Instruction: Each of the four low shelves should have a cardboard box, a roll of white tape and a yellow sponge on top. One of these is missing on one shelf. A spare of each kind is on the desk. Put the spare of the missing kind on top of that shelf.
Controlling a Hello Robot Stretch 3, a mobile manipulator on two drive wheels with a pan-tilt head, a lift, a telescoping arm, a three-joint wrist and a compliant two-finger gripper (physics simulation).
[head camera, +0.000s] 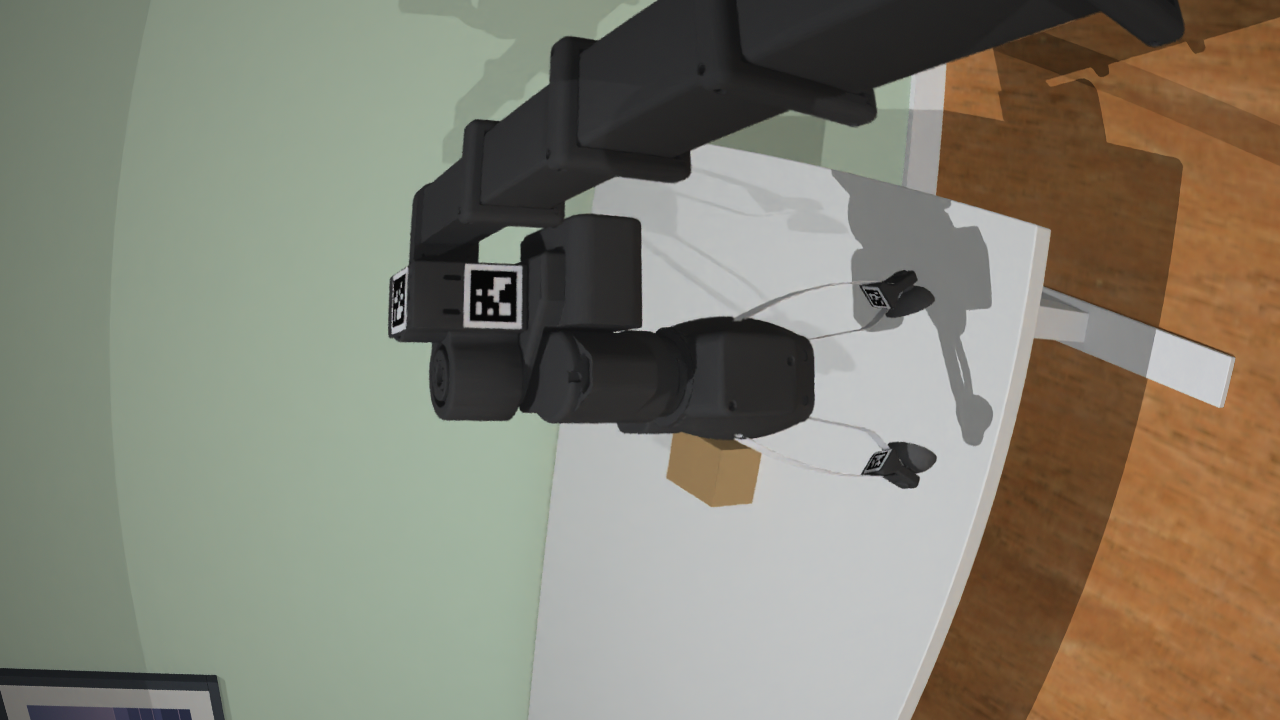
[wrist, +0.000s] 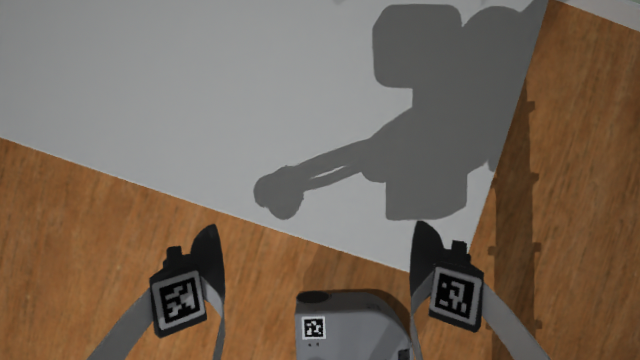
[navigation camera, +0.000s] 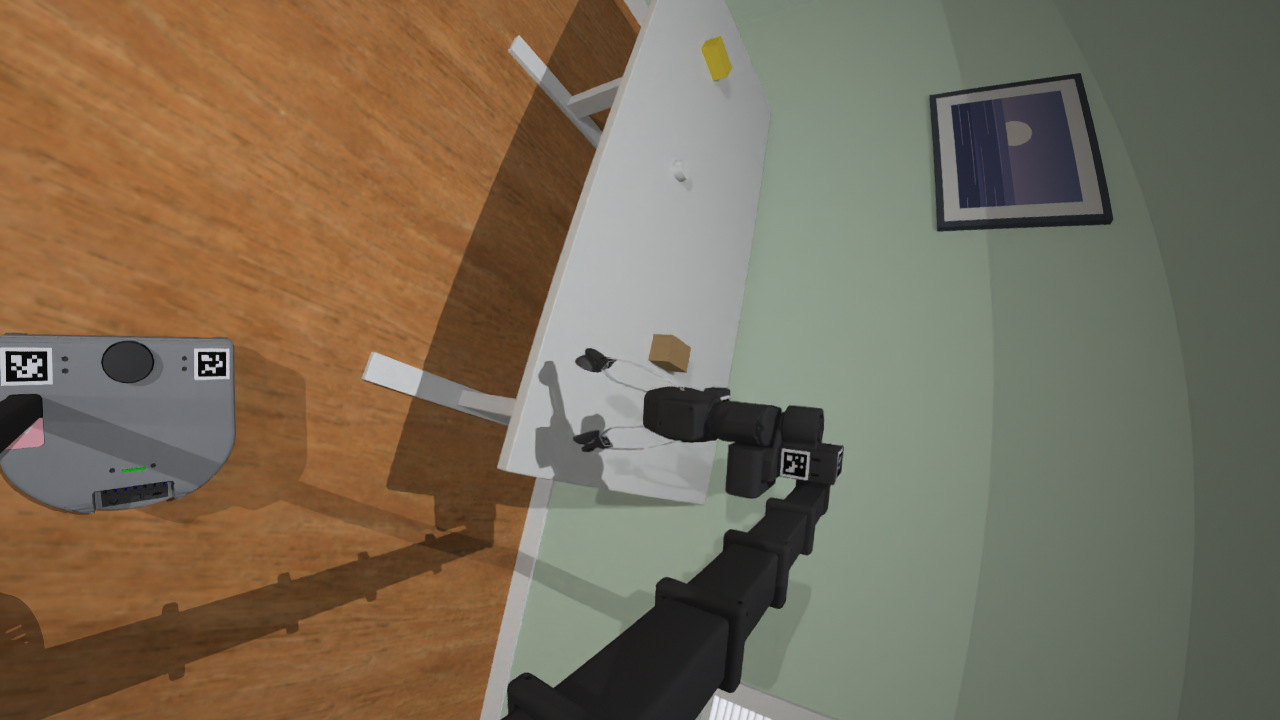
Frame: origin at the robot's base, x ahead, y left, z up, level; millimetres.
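Seen in the pictures: gripper, between the fingertips: (head camera: 927, 379) (navigation camera: 578, 398); robot's base, origin of its link: (navigation camera: 129, 359).
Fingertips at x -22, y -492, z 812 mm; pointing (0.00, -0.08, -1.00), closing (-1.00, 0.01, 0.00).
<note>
Offsets run from my fingertips to a thing's top centre. Level surfaces: height alone.
My gripper (head camera: 905, 379) (navigation camera: 591, 400) (wrist: 317, 250) is open and empty, its two fingers wide apart above the near end of the white desk @[93 mm down] (head camera: 644, 591) (navigation camera: 666, 241) (wrist: 150, 90). A cardboard box @[65 mm ahead, 378 mm right, 42 mm down] (head camera: 713, 470) (navigation camera: 669, 352) stands on the desk near the wall, beside the gripper body, which hides a little of it in the head camera view. The white tape roll @[513 mm ahead, 429 mm right, 68 mm down] (navigation camera: 679, 171) stands near the middle of the desk in the navigation camera view. The yellow sponge @[925 mm ahead, 604 mm right, 47 mm down] (navigation camera: 716, 58) stands at the desk's far end. The four low shelves do not show in these views.
The arm (head camera: 644, 98) (navigation camera: 671, 617) reaches in beside the desk's end. My base (navigation camera: 134, 411) (wrist: 350, 325) stands on the wooden floor @[812 mm down] (navigation camera: 268, 179). Desk legs (head camera: 1190, 362) (navigation camera: 411, 380) stick out past the edge. A framed picture (navigation camera: 1020, 152) hangs on the green wall (head camera: 313, 447).
</note>
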